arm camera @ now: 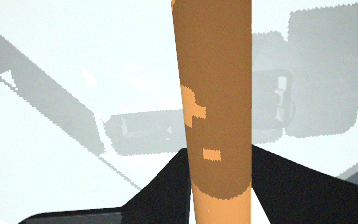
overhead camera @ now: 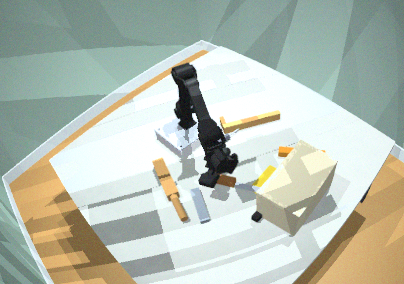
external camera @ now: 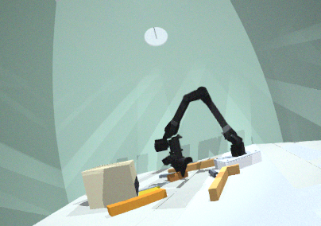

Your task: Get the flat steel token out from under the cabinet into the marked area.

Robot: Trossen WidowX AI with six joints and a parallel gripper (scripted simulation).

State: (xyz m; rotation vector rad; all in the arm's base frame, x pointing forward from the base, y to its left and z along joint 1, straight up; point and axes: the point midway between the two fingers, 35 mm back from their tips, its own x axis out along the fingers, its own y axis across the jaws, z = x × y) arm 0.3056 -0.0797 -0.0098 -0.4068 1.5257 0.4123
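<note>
My gripper tip is now 5 cm short of the grey flat bar and 13 cm to the left of it. Also, from my gripper tip: orange paddle: 6 cm behind, 18 cm to the right, 1 cm above; orange bar: 16 cm ahead, 35 cm to the left, 1 cm above.
</note>
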